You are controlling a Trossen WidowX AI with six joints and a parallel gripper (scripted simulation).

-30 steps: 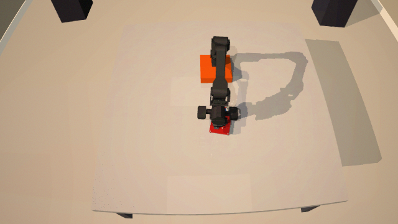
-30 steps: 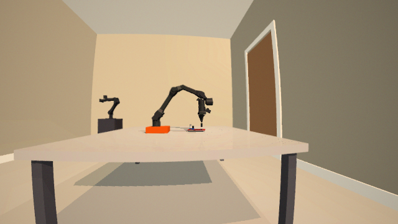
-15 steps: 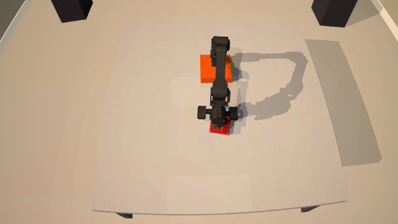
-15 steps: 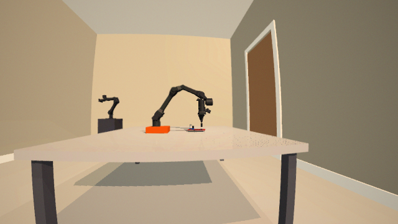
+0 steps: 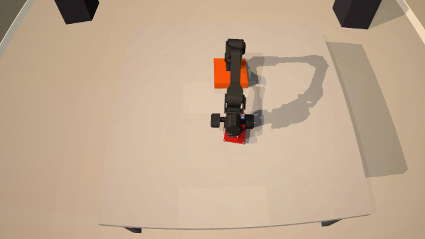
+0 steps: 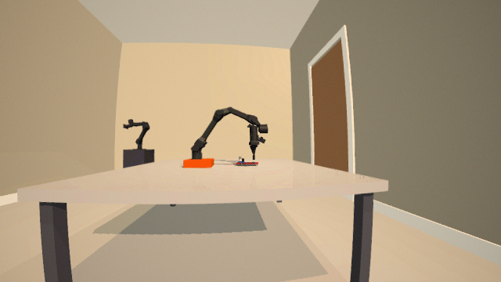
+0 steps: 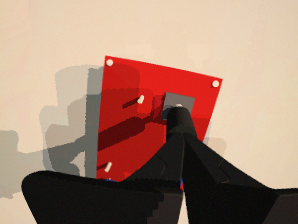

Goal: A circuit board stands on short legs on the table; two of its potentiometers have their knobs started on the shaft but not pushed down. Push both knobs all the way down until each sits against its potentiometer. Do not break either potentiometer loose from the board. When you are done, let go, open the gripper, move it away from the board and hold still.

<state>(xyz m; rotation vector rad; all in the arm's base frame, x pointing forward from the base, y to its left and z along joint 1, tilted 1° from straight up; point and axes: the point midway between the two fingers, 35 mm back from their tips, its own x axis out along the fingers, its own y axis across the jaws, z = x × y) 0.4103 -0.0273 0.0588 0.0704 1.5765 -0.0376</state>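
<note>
My gripper tip is 2 cm above the black knob. Also, from my gripper tip: blue potentiometer: 10 cm behind, 6 cm to the left, 4 cm below; grey potentiometer: 3 cm below.
</note>
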